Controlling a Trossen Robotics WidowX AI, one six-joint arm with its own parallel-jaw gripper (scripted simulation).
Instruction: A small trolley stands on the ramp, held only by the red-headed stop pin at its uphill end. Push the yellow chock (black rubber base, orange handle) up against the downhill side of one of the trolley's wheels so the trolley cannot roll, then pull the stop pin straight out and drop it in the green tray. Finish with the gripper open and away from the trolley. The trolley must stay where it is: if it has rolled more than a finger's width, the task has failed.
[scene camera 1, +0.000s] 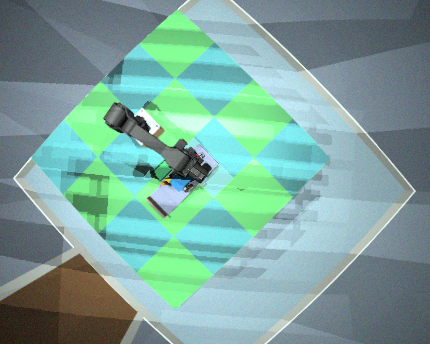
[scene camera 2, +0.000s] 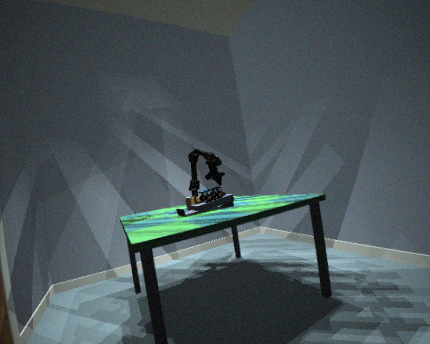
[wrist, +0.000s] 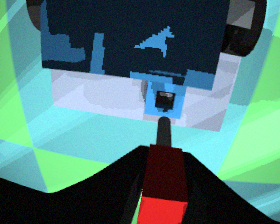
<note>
In view: my gripper (wrist: 163, 157), a blue trolley (wrist: 173, 52) and a ramp (wrist: 123, 97).
</note>
